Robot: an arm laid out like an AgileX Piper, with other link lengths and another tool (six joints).
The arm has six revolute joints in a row. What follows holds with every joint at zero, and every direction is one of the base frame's. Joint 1 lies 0.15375 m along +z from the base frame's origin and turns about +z. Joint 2 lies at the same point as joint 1 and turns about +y. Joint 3 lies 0.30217 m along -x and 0.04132 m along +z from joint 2 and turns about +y. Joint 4 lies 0.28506 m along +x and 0.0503 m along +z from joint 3 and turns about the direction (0.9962, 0, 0.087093). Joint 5 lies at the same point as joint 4 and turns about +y. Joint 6 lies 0.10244 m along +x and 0.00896 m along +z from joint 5 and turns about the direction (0.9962, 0, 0.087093). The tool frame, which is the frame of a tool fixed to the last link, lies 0.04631 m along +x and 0.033 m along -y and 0.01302 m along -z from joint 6; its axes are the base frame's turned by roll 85.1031, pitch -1.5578 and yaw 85.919 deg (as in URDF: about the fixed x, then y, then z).
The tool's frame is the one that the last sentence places.
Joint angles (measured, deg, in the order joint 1, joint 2, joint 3, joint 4, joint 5, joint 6), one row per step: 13.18, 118.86, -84.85, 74.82, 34.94, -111.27; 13.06, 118.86, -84.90, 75.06, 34.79, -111.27; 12.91, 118.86, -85.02, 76.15, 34.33, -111.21; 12.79, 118.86, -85.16, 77.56, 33.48, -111.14; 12.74, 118.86, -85.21, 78.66, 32.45, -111.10; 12.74, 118.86, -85.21, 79.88, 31.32, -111.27; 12.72, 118.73, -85.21, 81.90, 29.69, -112.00; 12.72, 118.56, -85.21, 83.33, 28.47, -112.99; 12.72, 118.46, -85.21, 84.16, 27.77, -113.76; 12.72, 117.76, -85.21, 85.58, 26.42, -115.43; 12.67, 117.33, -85.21, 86.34, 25.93, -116.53; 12.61, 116.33, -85.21, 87.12, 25.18, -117.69; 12.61, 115.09, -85.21, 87.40, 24.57, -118.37; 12.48, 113.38, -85.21, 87.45, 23.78, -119.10; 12.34, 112.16, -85.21, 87.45, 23.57, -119.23
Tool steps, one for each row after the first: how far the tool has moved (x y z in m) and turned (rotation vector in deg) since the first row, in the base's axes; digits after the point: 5 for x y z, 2 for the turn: 0.00088, -0.00130, 0.00054, 0.16, -0.05, -0.36; 0.00286, -0.00317, 0.00219, 0.96, -0.08, -1.46; 0.00551, -0.00551, 0.00421, 1.89, -0.17, -3.02; 0.00775, -0.00784, 0.00537, 2.44, -0.30, -4.50; 0.00986, -0.00996, 0.00633, 2.92, -0.51, -5.97; 0.01291, -0.01326, 0.00932, 3.57, -1.16, -8.01; 0.01507, -0.01572, 0.01237, 3.75, -1.99, -9.26; 0.01631, -0.01716, 0.01423, 3.72, -2.57, -9.89; 0.01805, -0.02016, 0.02283, 3.55, -4.31, -10.93; 0.01875, -0.02174, 0.02811, 3.45, -5.36, -11.24; 0.01894, -0.02425, 0.03911, 3.37, -7.02, -11.77; 0.01797, -0.02607, 0.05199, 3.31, -8.68, -12.10; 0.01631, -0.02985, 0.06946, 3.09, -10.92, -12.60; 0.01446, -0.03224, 0.08166, 3.29, -12.21, -12.86
